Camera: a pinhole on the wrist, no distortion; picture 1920 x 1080 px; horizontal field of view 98.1 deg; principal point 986.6 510.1 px. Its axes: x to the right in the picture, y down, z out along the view. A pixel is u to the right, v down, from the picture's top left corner.
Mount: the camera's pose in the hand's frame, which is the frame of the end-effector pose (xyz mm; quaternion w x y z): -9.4 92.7 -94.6 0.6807 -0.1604 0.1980 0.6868
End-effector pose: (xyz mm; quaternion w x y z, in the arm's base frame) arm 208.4 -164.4 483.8 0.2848 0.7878 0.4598 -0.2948
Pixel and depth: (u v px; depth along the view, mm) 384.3 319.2 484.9
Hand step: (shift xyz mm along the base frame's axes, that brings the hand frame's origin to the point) -24.5 -291.0 -419.8
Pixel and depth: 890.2 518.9 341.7
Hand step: 158.4 -251.1 -110.9
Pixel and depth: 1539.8 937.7 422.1
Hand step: 371.5 -449.5 152.5
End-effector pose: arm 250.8 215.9 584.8 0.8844 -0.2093 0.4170 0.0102
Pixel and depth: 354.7 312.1 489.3
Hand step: 460.5 178.0 179.9
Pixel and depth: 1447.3 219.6 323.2
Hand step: 65.0 387.9 -179.9
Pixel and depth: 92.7 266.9 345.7
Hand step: 368.3 70.5 151.8
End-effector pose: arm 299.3 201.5 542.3 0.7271 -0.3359 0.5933 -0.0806
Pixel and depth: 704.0 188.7 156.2
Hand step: 41.0 87.9 -115.4
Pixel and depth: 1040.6 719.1 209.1
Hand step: 3.6 217.4 -73.3
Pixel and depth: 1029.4 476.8 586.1
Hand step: 263.8 444.4 -243.3
